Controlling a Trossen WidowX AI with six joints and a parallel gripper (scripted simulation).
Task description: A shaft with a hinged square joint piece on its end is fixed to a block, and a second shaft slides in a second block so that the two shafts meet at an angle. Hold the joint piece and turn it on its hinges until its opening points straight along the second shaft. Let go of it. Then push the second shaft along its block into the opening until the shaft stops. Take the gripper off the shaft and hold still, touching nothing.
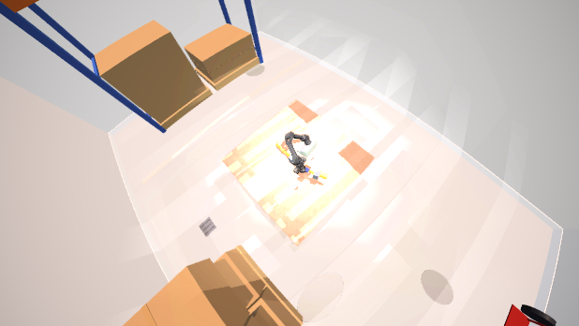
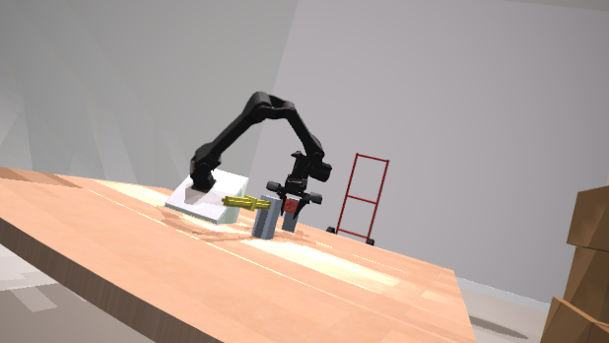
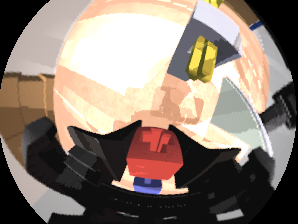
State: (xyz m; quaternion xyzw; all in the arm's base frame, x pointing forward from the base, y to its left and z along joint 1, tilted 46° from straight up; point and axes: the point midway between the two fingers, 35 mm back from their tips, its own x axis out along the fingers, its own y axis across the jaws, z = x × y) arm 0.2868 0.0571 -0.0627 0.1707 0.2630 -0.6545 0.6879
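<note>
The red joint piece is 4 cm above my gripper tip and 2 cm to the left of it.
</note>
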